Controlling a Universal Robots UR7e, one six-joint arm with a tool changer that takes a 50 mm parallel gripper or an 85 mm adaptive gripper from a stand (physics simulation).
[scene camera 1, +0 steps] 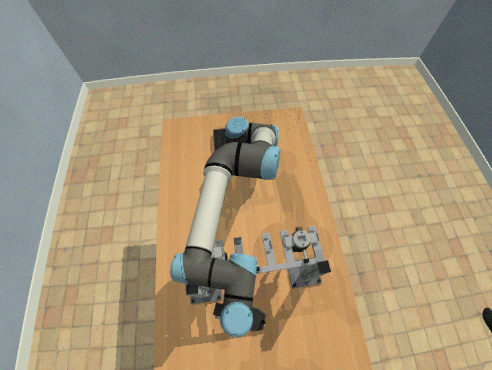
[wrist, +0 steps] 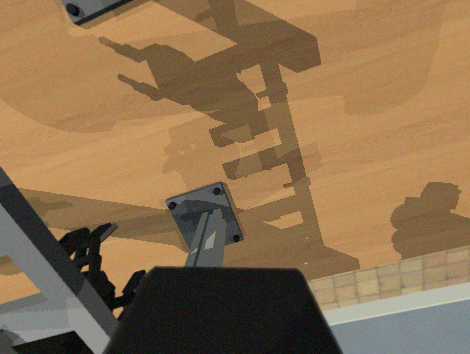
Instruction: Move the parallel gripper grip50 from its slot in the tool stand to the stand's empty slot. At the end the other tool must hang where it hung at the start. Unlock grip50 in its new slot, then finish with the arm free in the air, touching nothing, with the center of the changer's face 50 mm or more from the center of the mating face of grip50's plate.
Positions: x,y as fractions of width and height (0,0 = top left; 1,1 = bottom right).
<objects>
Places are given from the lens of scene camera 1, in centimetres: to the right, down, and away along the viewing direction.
tool stand (scene camera 1: 0.63,0.73): 25, 35, 98
</objects>
